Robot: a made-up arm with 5 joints. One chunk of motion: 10 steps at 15 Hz.
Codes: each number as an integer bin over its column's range. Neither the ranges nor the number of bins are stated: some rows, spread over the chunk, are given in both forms.
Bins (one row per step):
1: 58 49 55 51 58
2: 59 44 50 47 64
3: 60 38 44 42 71
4: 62 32 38 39 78
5: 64 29 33 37 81
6: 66 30 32 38 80
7: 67 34 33 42 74
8: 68 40 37 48 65
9: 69 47 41 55 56
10: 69 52 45 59 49
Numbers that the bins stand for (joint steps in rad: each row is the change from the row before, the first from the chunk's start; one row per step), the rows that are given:
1: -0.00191 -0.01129 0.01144 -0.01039 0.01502
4: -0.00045 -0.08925 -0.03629 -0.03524 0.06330
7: 0.00136 -0.08008 -0.05033 -0.02903 0.05365
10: 0.00209 0.00246 -0.01664 0.00617 -0.00671
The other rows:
2: -0.00155 -0.03422 -0.00260 -0.01868 0.02951
3: -0.00118 -0.06174 -0.01944 -0.02903 0.04640
5: 0.00027 -0.10301 -0.05033 -0.03938 0.07055
6: 0.00100 -0.09842 -0.05314 -0.03731 0.06813
8: 0.00173 -0.05257 -0.03910 -0.01661 0.03192
9: 0.00209 -0.02046 -0.02787 -0.00211 0.01019

